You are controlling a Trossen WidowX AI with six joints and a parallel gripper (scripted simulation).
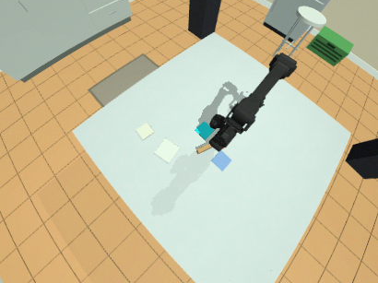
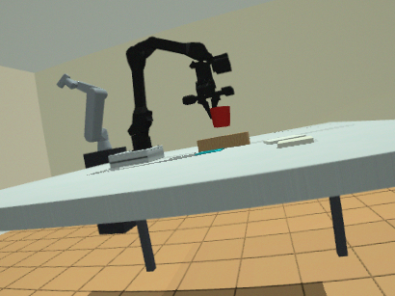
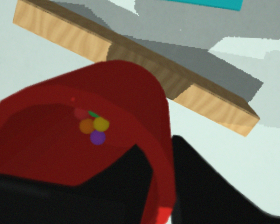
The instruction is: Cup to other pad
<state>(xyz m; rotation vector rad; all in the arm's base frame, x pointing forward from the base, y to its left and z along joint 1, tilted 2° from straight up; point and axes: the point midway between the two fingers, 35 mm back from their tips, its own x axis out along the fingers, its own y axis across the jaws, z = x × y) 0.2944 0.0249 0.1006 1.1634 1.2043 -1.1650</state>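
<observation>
Right now my gripper tip is 120 mm above the bright cyan pad and 110 mm to the left of it. From my gripper tip the other things lie so: red cup (30 mm ahead); pale blue pad (120 mm below, 80 mm to the left, 50 mm ahead); wooden block (100 mm below, 20 mm ahead, 10 mm to the right).
</observation>
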